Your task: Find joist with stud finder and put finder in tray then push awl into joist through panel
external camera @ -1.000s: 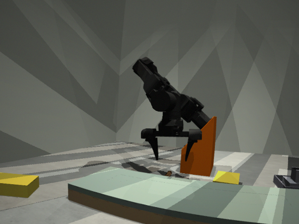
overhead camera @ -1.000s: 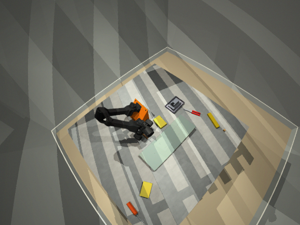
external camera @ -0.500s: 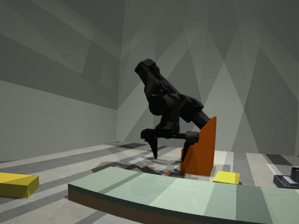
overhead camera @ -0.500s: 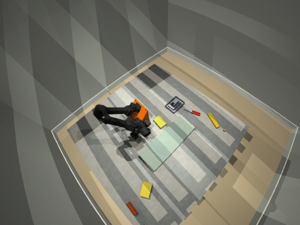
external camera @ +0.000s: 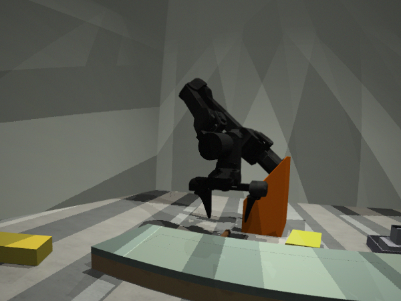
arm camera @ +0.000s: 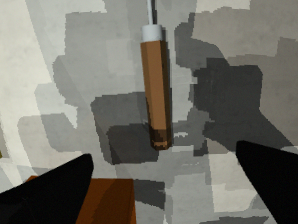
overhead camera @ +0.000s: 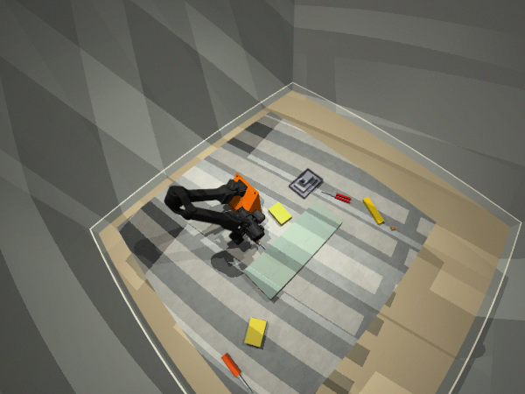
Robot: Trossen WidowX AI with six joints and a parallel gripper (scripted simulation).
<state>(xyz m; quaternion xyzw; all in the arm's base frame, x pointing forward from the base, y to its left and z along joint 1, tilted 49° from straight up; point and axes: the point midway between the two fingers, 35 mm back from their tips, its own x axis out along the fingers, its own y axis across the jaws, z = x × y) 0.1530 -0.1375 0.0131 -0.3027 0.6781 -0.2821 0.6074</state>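
Now: the awl 6 cm ahead of my gripper tip and 4 cm below it. From my gripper tip the other things lie so: stud finder: 1 cm behind, 42 cm to the left, 1 cm above; then yellow bar: 37 cm ahead, 56 cm to the left, 3 cm below; then dark-rimmed tray: 1 cm behind, 43 cm to the left, 3 cm below.
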